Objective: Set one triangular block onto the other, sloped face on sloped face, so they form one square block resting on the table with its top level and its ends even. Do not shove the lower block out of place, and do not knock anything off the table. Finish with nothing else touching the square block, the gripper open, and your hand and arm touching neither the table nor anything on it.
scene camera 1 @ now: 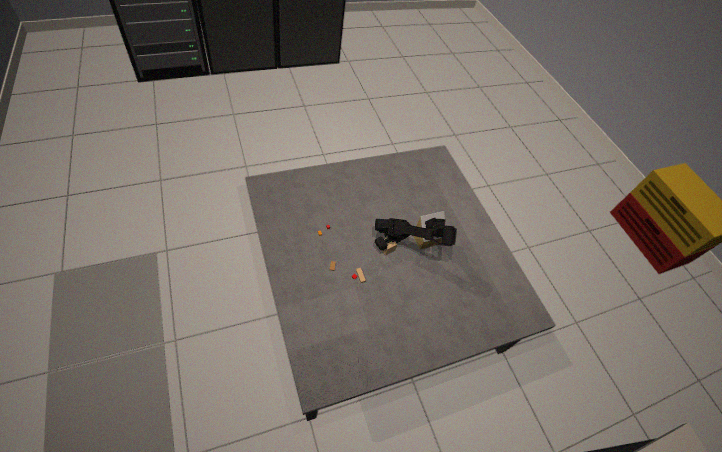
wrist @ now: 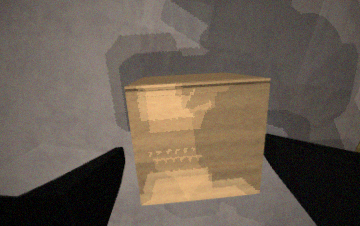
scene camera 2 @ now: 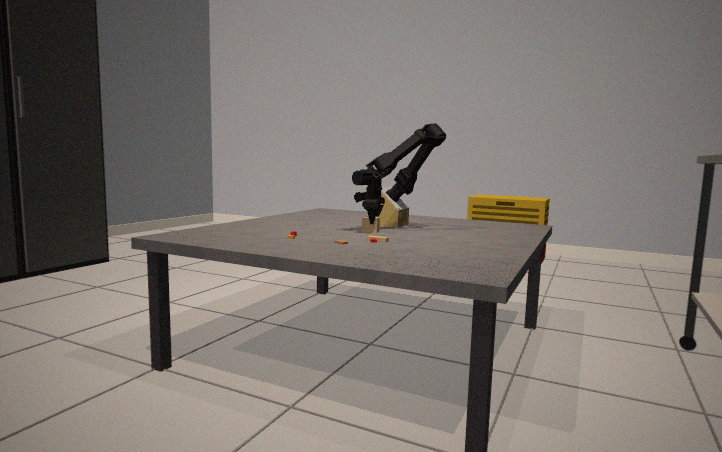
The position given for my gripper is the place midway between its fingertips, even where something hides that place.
My gripper [wrist: 193, 147] is open and holds nothing. Also in view: a triangular block [wrist: 198, 143].
